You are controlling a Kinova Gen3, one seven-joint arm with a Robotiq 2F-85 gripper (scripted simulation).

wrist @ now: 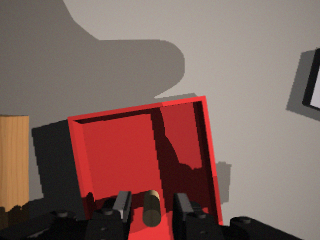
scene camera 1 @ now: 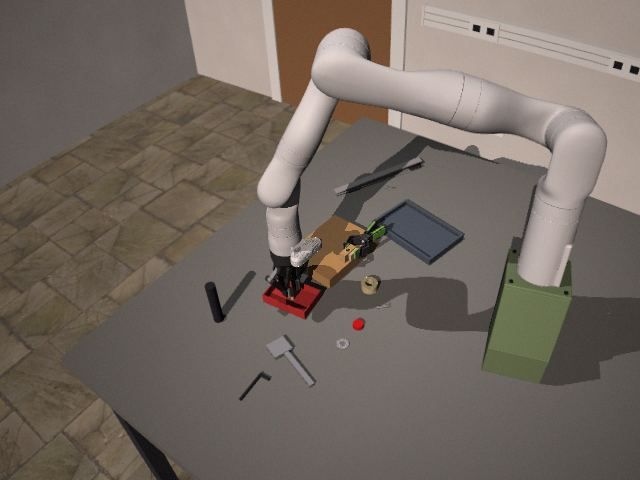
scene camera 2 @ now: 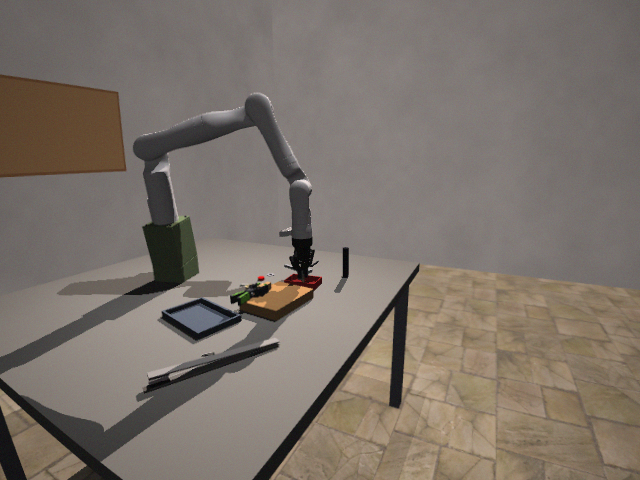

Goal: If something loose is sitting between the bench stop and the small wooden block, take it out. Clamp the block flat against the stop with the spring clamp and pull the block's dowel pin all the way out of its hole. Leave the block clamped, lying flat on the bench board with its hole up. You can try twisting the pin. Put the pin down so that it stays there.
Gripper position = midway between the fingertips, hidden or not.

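You'd see the gripper [scene camera 1: 291, 292] here, and there's a wooden bench board [scene camera 1: 325, 266], which is also at [scene camera 2: 283, 298]. There's a red tray [scene camera 1: 307, 297], also at [wrist: 167, 147]. And there's a grey bar [scene camera 2: 219, 359], also at [scene camera 1: 394, 171], but in the wrist view the grey bar is out of frame.
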